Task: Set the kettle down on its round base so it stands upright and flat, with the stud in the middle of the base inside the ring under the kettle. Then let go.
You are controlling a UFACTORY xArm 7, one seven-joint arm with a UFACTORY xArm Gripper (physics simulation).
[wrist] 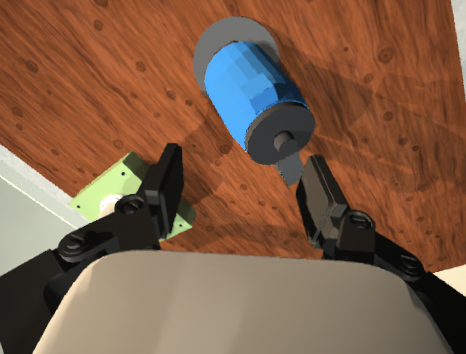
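Observation:
The blue kettle [250,85] is in the upper middle of the wrist view, its dark grey lid and knob towards the camera. A grey piece, probably part of its handle, sticks out below the lid. The round grey base [231,30] shows past the kettle's far end and along its left side. The kettle's bottom overlaps the base; the stud and ring are hidden, and I cannot tell whether it sits fully flat. My gripper [242,169] is open and empty, with the lid beyond the fingers and the grey piece near the right fingertip.
A light green block [132,172] with small dark holes and a pale round part lies at the lower left, partly behind the left finger. The brown wooden table top [375,200] ends at pale edges on the left and right.

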